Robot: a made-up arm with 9 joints. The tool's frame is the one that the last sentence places.
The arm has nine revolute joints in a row. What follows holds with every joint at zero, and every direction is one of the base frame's. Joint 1 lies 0.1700 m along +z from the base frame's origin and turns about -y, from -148.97 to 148.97 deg. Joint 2 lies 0.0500 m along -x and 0.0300 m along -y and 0.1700 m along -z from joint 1 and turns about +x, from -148.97 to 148.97 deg. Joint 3 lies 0.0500 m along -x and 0.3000 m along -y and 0.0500 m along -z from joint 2 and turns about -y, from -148.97 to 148.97 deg. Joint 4 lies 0.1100 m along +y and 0.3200 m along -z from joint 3 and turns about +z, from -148.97 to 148.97 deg. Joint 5 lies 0.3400 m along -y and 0.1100 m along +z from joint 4 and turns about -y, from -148.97 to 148.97 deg. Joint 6 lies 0.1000 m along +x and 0.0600 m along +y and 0.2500 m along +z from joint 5 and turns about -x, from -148.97 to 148.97 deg. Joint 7 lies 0.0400 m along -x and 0.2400 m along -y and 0.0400 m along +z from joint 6 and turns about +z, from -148.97 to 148.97 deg. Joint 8 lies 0.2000 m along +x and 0.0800 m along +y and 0.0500 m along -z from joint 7 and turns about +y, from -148.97 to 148.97 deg. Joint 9 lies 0.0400 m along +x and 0.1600 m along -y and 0.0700 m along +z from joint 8 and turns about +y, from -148.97 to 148.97 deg. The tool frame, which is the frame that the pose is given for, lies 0.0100 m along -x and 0.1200 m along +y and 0.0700 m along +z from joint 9; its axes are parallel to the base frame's.
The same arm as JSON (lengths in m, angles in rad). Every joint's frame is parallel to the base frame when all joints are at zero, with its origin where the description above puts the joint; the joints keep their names.
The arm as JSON. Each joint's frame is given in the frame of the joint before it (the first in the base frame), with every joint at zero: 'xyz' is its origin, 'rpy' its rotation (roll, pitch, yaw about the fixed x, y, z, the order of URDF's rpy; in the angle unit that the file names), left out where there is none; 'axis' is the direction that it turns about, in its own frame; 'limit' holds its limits. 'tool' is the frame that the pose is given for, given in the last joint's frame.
{
  "units": {
    "length": "m",
    "angle": "rad"
  },
  "joints": [
    {
      "name": "joint 1",
      "type": "revolute",
      "origin": {
        "xyz": [
          0.0,
          0.0,
          0.17
        ]
      },
      "axis": "-y",
      "limit": {
        "lower": -2.6,
        "upper": 2.6
      }
    },
    {
      "name": "joint 2",
      "type": "revolute",
      "origin": {
        "xyz": [
          -0.05,
          -0.03,
          -0.17
        ]
      },
      "axis": "+x",
      "limit": {
        "lower": -2.6,
        "upper": 2.6
      }
    },
    {
      "name": "joint 3",
      "type": "revolute",
      "origin": {
        "xyz": [
          -0.05,
          -0.3,
          -0.05
        ]
      },
      "axis": "-y",
      "limit": {
        "lower": -2.6,
        "upper": 2.6
      }
    },
    {
      "name": "joint 4",
      "type": "revolute",
      "origin": {
        "xyz": [
          0.0,
          0.11,
          -0.32
        ]
      },
      "axis": "+z",
      "limit": {
        "lower": -2.6,
        "upper": 2.6
      }
    },
    {
      "name": "joint 5",
      "type": "revolute",
      "origin": {
        "xyz": [
          0.0,
          -0.34,
          0.11
        ]
      },
      "axis": "-y",
      "limit": {
        "lower": -2.6,
        "upper": 2.6
      }
    },
    {
      "name": "joint 6",
      "type": "revolute",
      "origin": {
        "xyz": [
          0.1,
          0.06,
          0.25
        ]
      },
      "axis": "-x",
      "limit": {
        "lower": -2.6,
        "upper": 2.6
      }
    },
    {
      "name": "joint 7",
      "type": "revolute",
      "origin": {
        "xyz": [
          -0.04,
          -0.24,
          0.04
        ]
      },
      "axis": "+z",
      "limit": {
        "lower": -2.6,
        "upper": 2.6
      }
    },
    {
      "name": "joint 8",
      "type": "revolute",
      "origin": {
        "xyz": [
          0.2,
          0.08,
          -0.05
        ]
      },
      "axis": "+y",
      "limit": {
        "lower": -2.6,
        "upper": 2.6
      }
    },
    {
      "name": "joint 9",
      "type": "revolute",
      "origin": {
        "xyz": [
          0.04,
          -0.16,
          0.07
        ]
      },
      "axis": "+y",
      "limit": {
        "lower": -2.6,
        "upper": 2.6
      }
    }
  ],
  "tool": {
    "origin": {
      "xyz": [
        -0.01,
        0.12,
        0.07
      ]
    }
  }
}

